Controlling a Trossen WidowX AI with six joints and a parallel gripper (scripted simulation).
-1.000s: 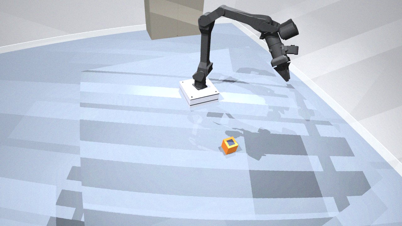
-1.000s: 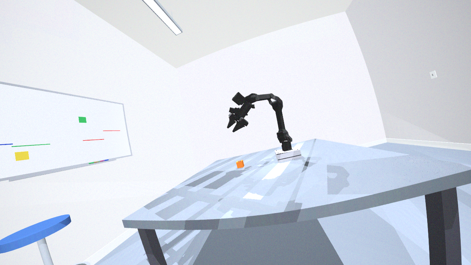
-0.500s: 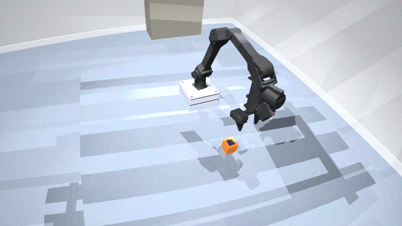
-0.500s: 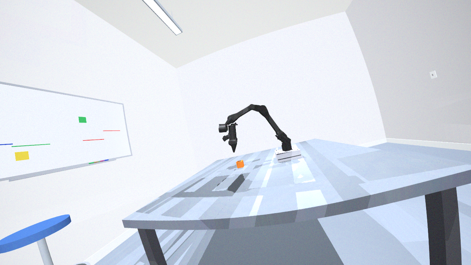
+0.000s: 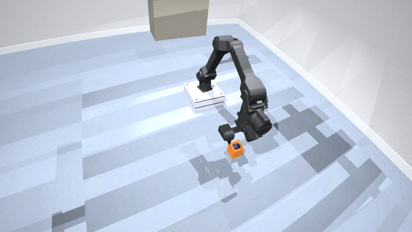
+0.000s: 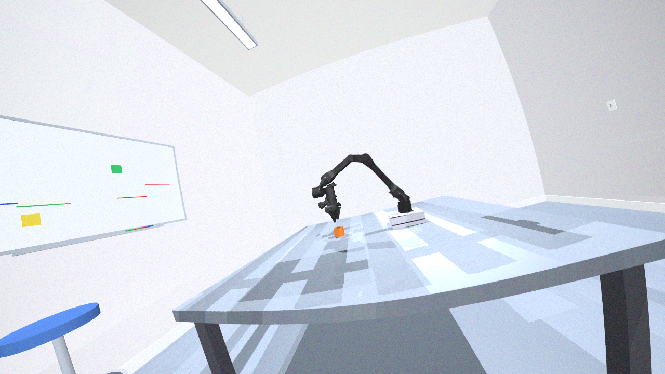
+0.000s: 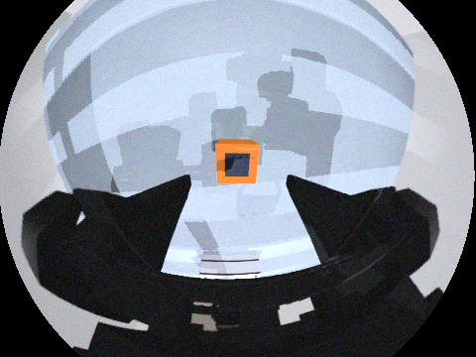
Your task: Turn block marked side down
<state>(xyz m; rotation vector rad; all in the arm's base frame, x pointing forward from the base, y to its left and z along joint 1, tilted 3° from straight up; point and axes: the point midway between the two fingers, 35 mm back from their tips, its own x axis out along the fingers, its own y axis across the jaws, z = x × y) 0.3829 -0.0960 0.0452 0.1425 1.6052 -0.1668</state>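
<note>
My gripper tip is now 50 mm above the orange block.
</note>
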